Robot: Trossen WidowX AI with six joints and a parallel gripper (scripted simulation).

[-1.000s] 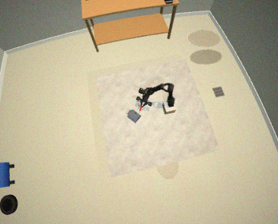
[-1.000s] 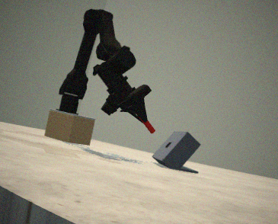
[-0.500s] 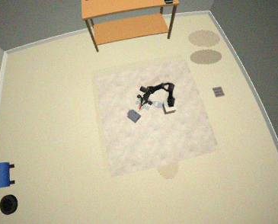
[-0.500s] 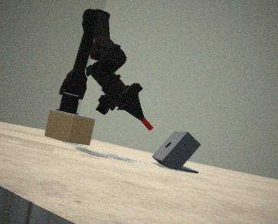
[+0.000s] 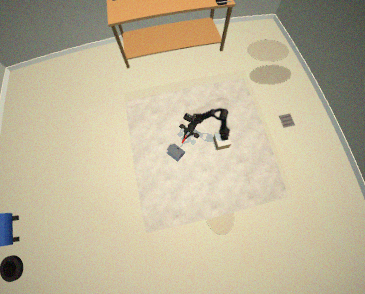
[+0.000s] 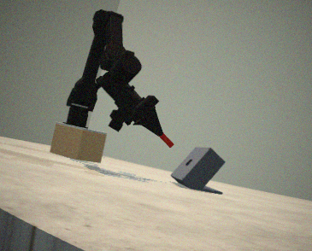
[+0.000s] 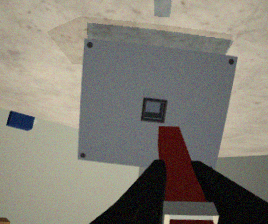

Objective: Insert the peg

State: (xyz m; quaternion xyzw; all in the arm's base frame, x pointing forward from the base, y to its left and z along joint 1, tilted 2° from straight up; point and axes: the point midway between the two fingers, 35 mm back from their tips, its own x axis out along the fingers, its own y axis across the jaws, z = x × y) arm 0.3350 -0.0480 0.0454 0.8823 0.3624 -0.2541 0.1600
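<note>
The grey panel block is 9 cm ahead of my gripper tip, 7 cm to the left of it and 7 cm below it. From my gripper tip the other things lie so: peg 1 cm behind, 1 cm to the right, 1 cm above.
</note>
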